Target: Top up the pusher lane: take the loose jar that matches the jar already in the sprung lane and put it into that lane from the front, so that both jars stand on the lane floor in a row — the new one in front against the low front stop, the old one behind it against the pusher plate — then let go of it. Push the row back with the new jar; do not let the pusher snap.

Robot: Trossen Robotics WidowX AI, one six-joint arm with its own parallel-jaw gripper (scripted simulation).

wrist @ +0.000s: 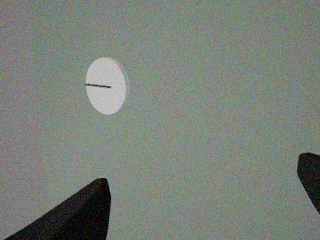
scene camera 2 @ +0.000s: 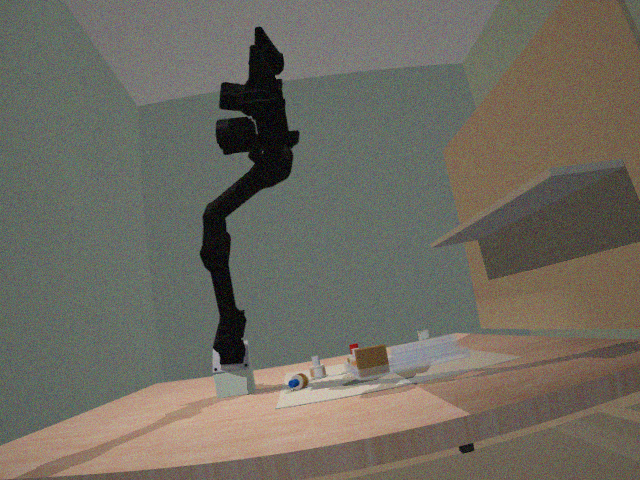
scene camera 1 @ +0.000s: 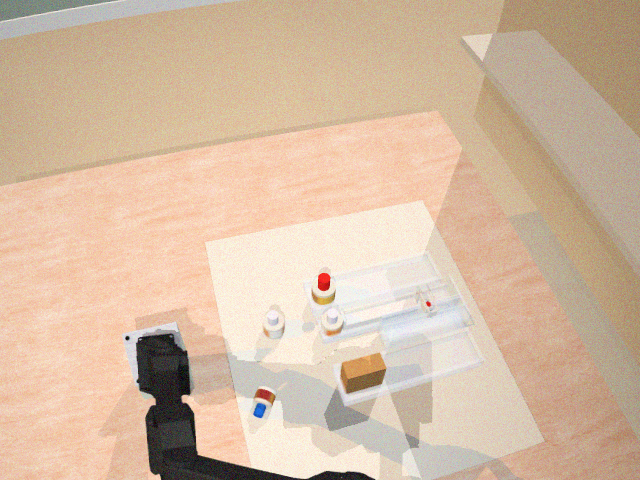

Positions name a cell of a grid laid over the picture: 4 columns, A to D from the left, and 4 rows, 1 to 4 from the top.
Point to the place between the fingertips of my gripper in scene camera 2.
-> B1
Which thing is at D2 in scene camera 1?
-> A wall shelf.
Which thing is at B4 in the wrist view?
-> My gripper.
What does my gripper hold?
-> Nothing.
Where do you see a brown box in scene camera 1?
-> At C4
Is my gripper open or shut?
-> Open.
